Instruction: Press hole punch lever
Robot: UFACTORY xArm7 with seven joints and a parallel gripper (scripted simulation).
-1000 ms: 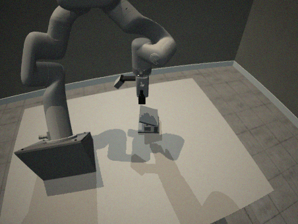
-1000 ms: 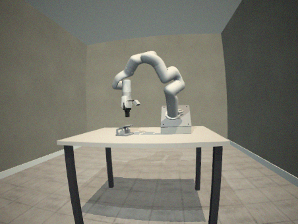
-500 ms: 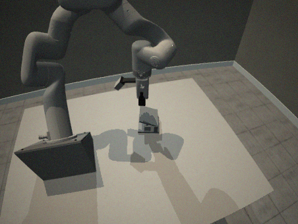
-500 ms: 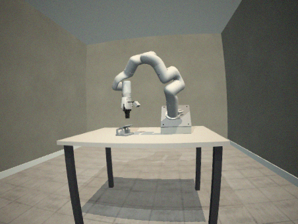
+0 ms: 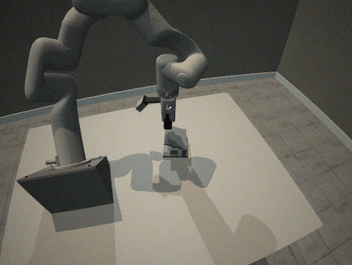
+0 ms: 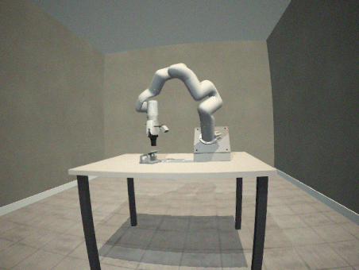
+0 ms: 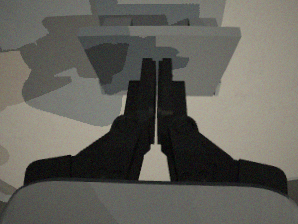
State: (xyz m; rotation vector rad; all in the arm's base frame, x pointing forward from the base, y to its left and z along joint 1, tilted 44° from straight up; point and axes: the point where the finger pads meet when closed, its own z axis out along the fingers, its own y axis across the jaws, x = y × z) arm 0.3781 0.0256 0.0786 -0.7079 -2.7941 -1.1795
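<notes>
The hole punch lever lies 30 mm ahead of my hand, 10 mm to the right of it and 80 mm below it. Round my hand: hole punch (40 mm ahead, 20 mm to the right, 100 mm below).
</notes>
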